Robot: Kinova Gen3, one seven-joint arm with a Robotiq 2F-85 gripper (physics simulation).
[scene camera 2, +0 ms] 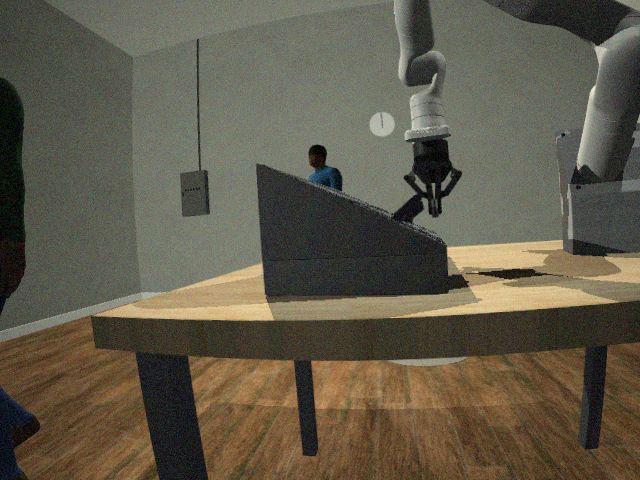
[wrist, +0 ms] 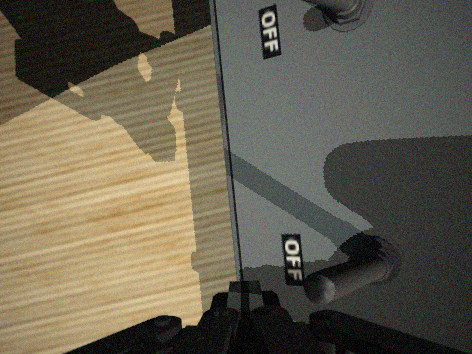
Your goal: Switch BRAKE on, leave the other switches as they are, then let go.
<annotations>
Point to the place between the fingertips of my gripper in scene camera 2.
435,217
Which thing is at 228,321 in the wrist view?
My gripper.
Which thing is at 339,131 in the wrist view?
A sloped switch panel.
</annotations>
